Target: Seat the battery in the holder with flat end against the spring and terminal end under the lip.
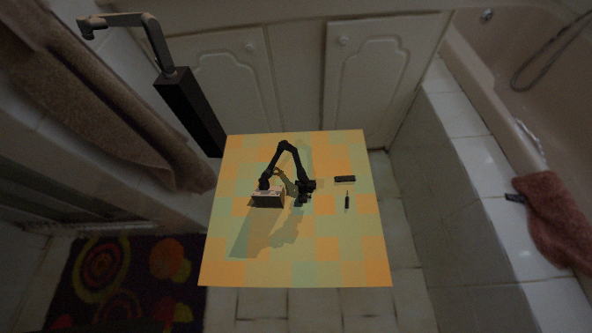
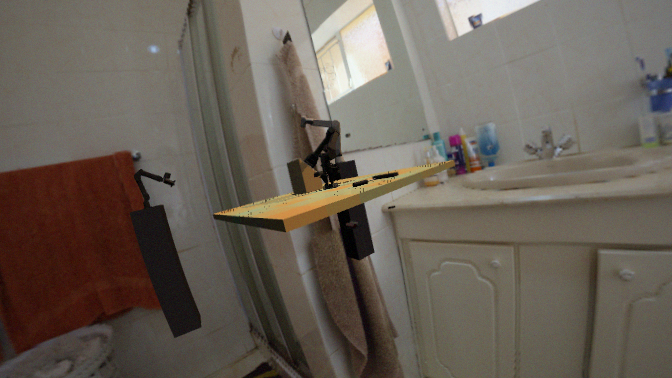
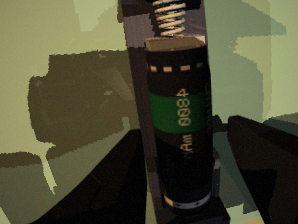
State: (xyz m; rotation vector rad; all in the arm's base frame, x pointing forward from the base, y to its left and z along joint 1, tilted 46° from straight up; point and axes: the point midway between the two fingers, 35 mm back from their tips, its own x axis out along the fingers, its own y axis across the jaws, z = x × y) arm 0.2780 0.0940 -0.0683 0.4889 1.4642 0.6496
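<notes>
My gripper tip is now right at the battery. The rest, counted from my gripper tip: flat black block: 330 mm ahead, 180 mm to the left.
</notes>
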